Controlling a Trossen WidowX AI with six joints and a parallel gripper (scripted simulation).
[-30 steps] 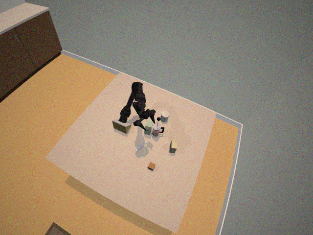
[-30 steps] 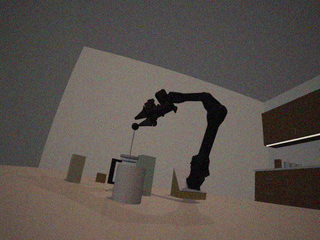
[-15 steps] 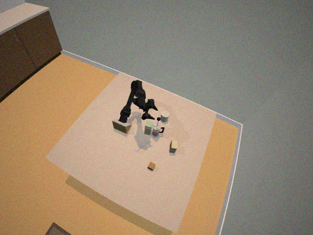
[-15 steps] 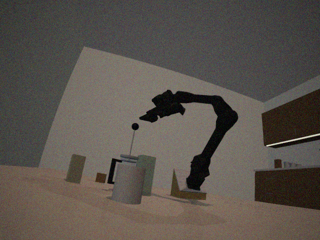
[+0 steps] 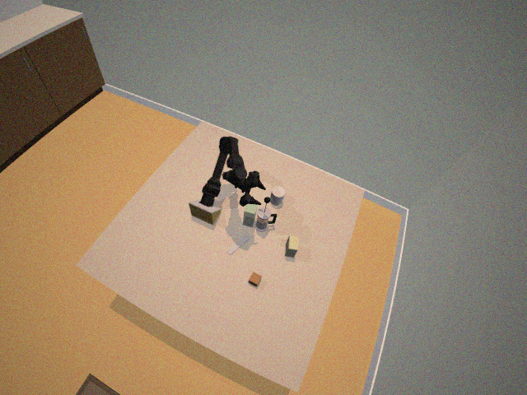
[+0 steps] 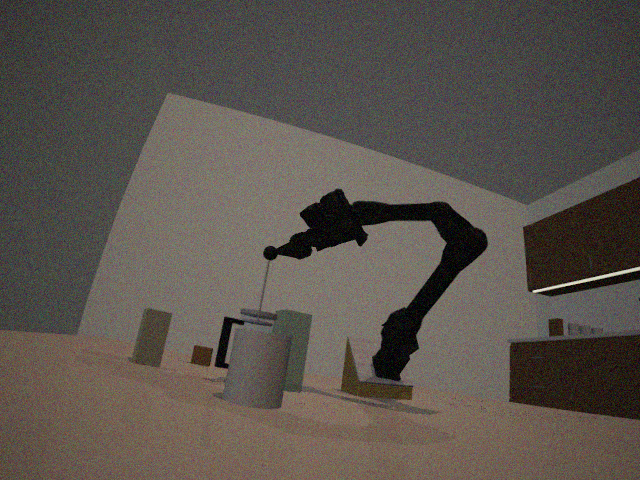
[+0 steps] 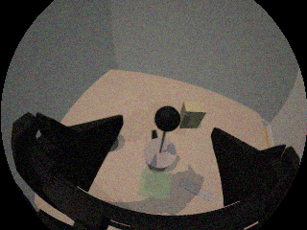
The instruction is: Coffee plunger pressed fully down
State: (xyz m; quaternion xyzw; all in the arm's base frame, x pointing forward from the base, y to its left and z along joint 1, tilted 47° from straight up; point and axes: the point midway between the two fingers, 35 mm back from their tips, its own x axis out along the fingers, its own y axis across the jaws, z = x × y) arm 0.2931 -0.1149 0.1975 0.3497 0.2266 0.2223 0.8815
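My gripper tip is 40 mm short of the coffee press, 20 mm to the right of it and 160 mm above it. From my gripper tip the other things lie so: green box (50 mm behind, 10 mm to the right, 210 mm below).
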